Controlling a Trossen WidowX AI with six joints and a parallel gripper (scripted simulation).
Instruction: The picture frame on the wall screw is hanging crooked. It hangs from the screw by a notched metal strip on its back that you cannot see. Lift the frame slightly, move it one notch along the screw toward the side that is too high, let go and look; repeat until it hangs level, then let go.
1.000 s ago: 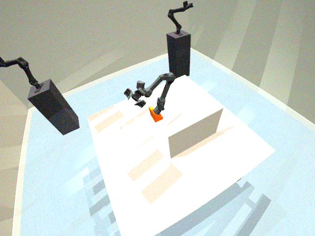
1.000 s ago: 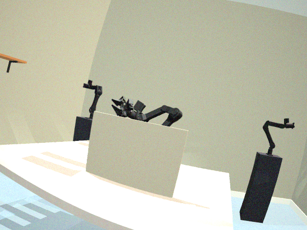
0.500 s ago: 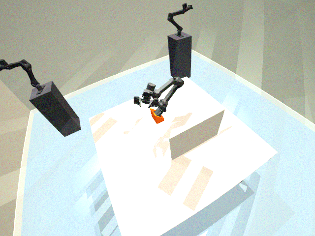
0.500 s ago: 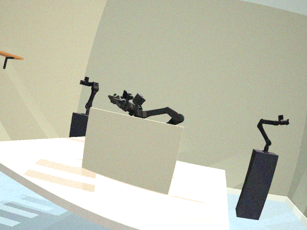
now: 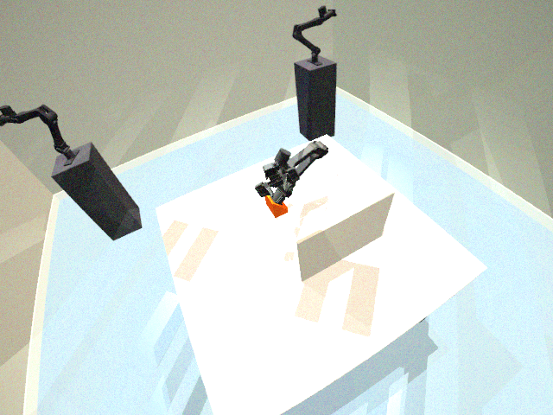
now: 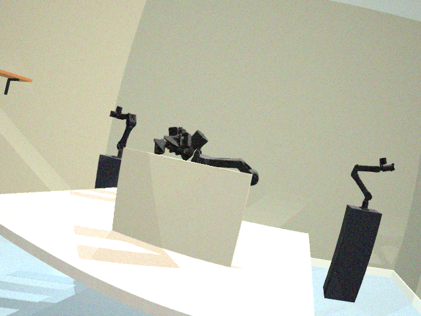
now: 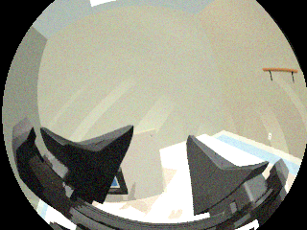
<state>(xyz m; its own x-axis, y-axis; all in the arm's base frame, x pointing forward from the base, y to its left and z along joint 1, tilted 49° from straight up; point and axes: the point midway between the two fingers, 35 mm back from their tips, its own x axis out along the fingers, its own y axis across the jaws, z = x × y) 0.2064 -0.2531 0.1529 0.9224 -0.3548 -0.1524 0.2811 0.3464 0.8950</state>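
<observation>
Right now my gripper tip is 20 cm above the picture frame, 19 cm to the right of it and 18 cm short of it. Round my gripper tip: wall panel 22 cm below, 20 cm to the left, 19 cm ahead.
</observation>
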